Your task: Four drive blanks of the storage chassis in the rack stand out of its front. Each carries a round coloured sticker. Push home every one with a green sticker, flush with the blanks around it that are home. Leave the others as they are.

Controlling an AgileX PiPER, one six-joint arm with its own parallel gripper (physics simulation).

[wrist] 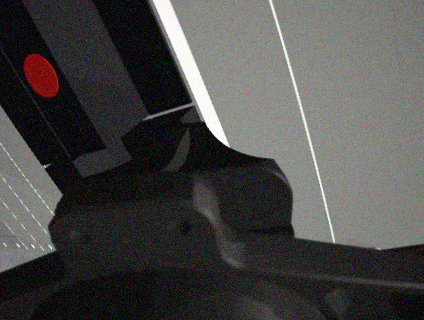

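In the wrist view, a drive blank with a round red sticker (41, 75) is at the upper left. A broad grey side face runs along its right, so it stands out of the chassis front. Black blank fronts (137, 55) lie to the right of that grey side, set further back. My gripper (193, 142) is shut, with its tips at the lower end of these blanks, over the row below. Its dark body covers most of that lower row, and contact cannot be made out. No green sticker shows.
A bright white edge strip (187, 62) runs down the right side of the chassis. Beyond it is a grey panel (250, 75) with a thin white line. Another grey surface with thin light lines is at the lower left.
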